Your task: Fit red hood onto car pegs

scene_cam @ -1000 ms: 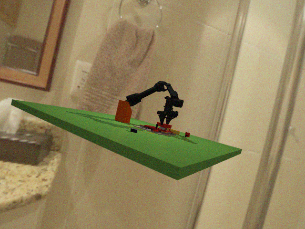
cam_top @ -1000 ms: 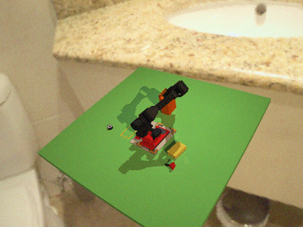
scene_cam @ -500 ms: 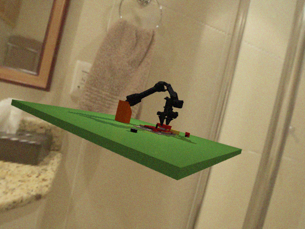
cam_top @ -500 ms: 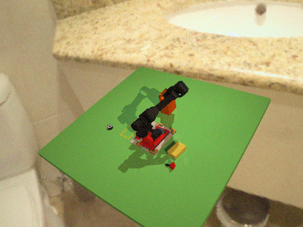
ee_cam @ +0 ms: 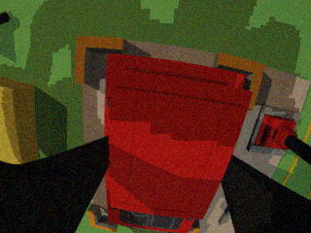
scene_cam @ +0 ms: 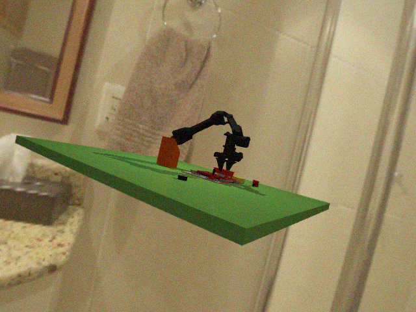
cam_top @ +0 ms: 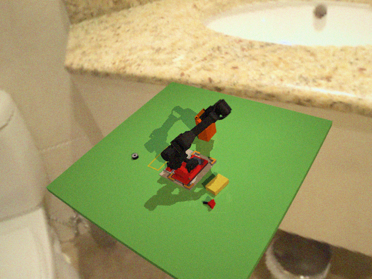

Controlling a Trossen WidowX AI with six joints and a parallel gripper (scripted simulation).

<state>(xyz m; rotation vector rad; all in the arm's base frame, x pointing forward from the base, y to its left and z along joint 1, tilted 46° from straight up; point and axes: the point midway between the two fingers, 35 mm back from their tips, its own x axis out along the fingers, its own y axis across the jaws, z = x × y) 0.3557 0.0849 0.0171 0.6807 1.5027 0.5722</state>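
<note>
Right now my gripper tip is right at the red hood. From my gripper tip the other things lie so: black wheel (10 mm ahead, 380 mm to the right, 40 mm below); then yellow block (20 mm behind, 200 mm to the left, 40 mm below); then jig (50 mm behind, 10 mm to the right, 40 mm below).
</note>
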